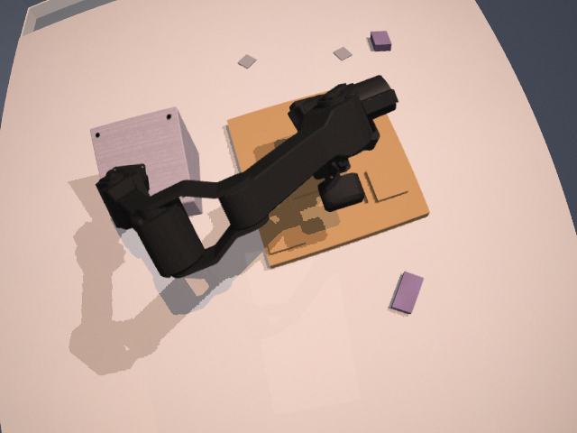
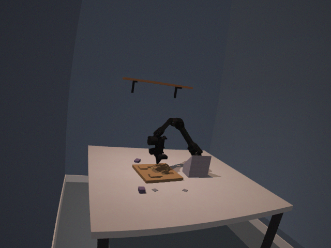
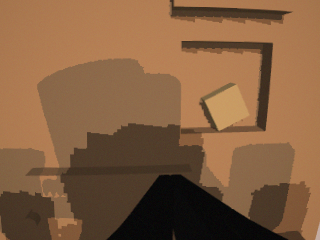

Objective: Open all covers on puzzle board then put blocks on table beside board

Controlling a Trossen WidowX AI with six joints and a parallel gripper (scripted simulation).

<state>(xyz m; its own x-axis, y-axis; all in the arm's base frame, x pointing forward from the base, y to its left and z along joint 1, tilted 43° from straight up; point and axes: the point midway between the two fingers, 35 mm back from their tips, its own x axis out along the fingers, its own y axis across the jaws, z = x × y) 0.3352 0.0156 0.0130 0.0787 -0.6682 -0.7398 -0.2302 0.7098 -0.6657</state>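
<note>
The orange puzzle board is 4 cm below my gripper tip, 3 cm to the left of it and 1 cm ahead of it. Round my gripper tip: flat purple block 21 cm to the right, 13 cm ahead, 6 cm below.
</note>
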